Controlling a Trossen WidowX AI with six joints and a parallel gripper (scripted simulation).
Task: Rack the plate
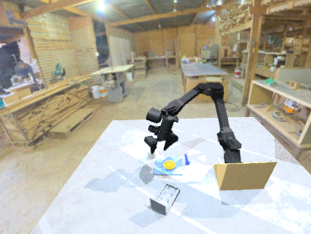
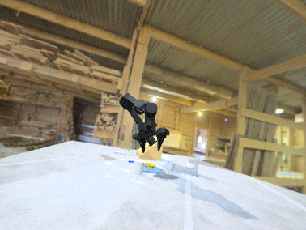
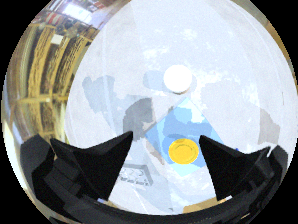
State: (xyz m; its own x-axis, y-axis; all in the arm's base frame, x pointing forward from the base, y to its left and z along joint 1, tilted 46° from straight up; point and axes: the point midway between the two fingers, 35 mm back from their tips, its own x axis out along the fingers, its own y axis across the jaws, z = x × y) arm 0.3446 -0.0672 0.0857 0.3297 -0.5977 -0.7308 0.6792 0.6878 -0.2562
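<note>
My gripper tip is 70 mm above the plate, 60 mm past it and 20 mm to the right of it. The rest, counted from my gripper tip: dish rack 220 mm to the left, 60 mm below, 60 mm behind; then white cup 60 mm to the right, 60 mm below, 50 mm ahead.
</note>
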